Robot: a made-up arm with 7 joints.
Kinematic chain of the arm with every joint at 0, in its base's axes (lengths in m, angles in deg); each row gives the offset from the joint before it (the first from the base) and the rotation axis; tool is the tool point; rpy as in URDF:
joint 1: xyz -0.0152 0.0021 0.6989 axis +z
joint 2: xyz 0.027 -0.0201 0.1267 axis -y
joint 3: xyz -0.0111 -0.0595 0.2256 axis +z
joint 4: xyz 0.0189 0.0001 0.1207 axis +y
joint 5: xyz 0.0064 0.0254 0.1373 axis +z
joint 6: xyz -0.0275 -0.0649 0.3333 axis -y
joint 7: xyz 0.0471 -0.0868 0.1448 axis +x
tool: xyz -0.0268 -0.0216 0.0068 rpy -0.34 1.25 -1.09
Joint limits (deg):
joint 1: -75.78..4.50
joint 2: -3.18..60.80
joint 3: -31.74..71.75
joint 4: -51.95..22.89
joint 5: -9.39..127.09
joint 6: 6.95..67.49
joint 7: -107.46..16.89
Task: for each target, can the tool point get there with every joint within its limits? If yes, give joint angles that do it. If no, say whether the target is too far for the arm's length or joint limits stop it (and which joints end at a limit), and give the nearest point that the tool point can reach.
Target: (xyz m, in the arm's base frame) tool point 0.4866 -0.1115 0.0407
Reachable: no: joint limits stop it (at a limit: joint 1, joint 2, joint 3, joint 4, joint 5, joint 6) | nearest point -0.0674 0.7042 0.6390 | short by 1.153 m
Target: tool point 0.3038 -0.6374 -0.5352
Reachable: no: too far | nearest point -0.6660 -0.3920 0.6620 | short by 1.560 m
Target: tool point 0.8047 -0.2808 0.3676
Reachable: no: joint limits stop it (at a limit: joint 1, joint 2, joint 4, joint 5, joint 6) | nearest point 0.4871 -0.1811 1.5574 | short by 1.235 m
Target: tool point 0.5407 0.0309 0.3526
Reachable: no: joint limits stop it (at a limit: joint 1, joint 2, joint 3, joint 4, joint 5, joint 6) | nearest point -0.0622 0.7042 0.6460 | short by 0.950 m
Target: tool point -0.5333 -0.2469 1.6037
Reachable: yes | joints -26.09 19.23 58.82 -43.76 43.22 12.07 -79.98
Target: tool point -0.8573 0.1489 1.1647
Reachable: yes | joints -20.28 54.02 -23.77 -32.73 75.61 56.92 -8.22
